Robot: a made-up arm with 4 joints. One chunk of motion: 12 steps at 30 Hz.
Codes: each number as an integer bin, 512 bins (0 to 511) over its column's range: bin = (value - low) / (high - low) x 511, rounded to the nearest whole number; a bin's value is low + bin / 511 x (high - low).
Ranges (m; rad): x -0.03..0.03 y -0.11..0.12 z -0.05..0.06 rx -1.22..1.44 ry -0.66..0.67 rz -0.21..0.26
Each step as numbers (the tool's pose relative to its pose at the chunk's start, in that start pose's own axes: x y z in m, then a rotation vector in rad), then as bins.
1 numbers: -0.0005 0.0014 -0.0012 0.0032 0.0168 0.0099
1 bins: 251 248 227 235 260 239
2 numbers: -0.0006 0.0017 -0.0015 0.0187 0.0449 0.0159
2 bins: 250 248 225 238 271 246
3 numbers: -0.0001 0.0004 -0.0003 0.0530 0.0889 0.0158
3 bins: 255 245 231 245 288 245
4 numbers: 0.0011 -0.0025 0.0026 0.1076 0.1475 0.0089
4 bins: 265 239 244 255 310 238
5 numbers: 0.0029 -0.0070 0.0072 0.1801 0.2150 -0.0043
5 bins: 280 229 266 269 336 224
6 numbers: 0.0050 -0.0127 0.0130 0.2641 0.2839 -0.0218
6 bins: 298 216 293 285 363 205
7 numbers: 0.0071 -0.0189 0.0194 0.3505 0.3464 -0.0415
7 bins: 316 202 322 302 387 183
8 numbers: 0.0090 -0.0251 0.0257 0.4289 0.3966 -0.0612
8 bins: 332 189 352 317 406 162
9 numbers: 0.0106 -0.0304 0.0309 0.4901 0.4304 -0.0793
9 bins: 346 177 376 329 419 142
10 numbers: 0.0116 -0.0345 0.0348 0.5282 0.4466 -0.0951
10 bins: 354 168 394 336 425 125
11 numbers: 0.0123 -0.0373 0.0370 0.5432 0.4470 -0.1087
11 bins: 360 162 404 339 425 110
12 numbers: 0.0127 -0.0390 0.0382 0.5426 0.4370 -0.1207
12 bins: 364 158 410 339 421 97
